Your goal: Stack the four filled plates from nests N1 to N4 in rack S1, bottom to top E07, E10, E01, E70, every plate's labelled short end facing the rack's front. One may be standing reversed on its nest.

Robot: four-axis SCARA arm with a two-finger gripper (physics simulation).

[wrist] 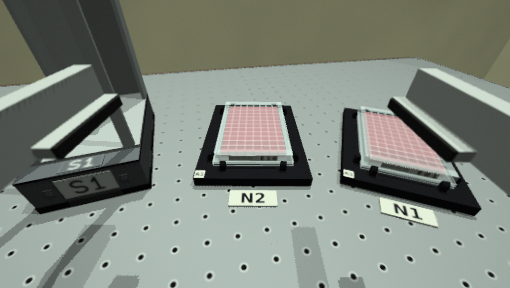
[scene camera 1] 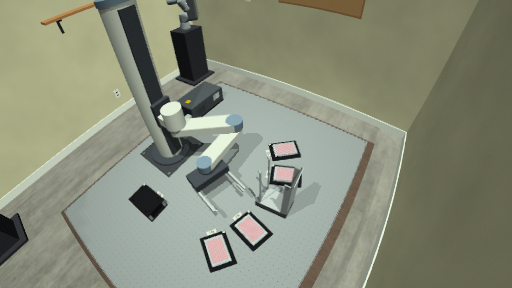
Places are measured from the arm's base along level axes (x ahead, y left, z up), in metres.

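Pixels of known places: gripper, fingertip midpoint: (wrist: 255,85) (scene camera 1: 230,200); arm's base at its link origin: (scene camera 1: 171,150).
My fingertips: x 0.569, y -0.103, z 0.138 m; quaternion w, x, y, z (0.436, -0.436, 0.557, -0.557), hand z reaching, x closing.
Note:
Ahead of a thing's pixels: the offset from my fingertips to its middle. "*": to the spot under its first point. Level surfaces: height alone.
My gripper (scene camera 1: 231,202) (wrist: 255,85) is open and empty, low over the board in front of nests N1 and N2, with rack S1 to its side. The pink plate (scene camera 1: 284,174) (wrist: 255,130) sits on nest N2 {0.122 m ahead, 0.029 m right, 0.114 m down} (wrist: 252,177); the pink plate (scene camera 1: 285,149) (wrist: 400,140) sits on nest N1 {0.060 m ahead, 0.194 m right, 0.114 m down} (wrist: 415,194). Both show a dark-marked label strip on their near short end; the codes are unreadable. Rack S1 {0.141 m ahead, 0.147 m left, 0.021 m up} (scene camera 1: 271,208) (wrist: 85,184) stands left of N2 in the wrist view, its pale floor bare. Two more pink plates {0.122 m ahead, 0.029 m right, 0.106 m down} (scene camera 1: 251,229) {0.060 m ahead, 0.194 m right, 0.106 m down} (scene camera 1: 218,250) sit on black nests; their nest labels are too small to read.
A black nest-like block {0.376 m back, 0.230 m right, 0.090 m down} (scene camera 1: 147,201) lies on the left of the pegboard {0.124 m down} (scene camera 1: 165,240). The arm's column (scene camera 1: 137,75) stands at the back left, beside a dark box {* 0.626 m back, 0.480 m left, 0.010 m down} (scene camera 1: 202,98). The rack's tall uprights rise beside the N2 plate.

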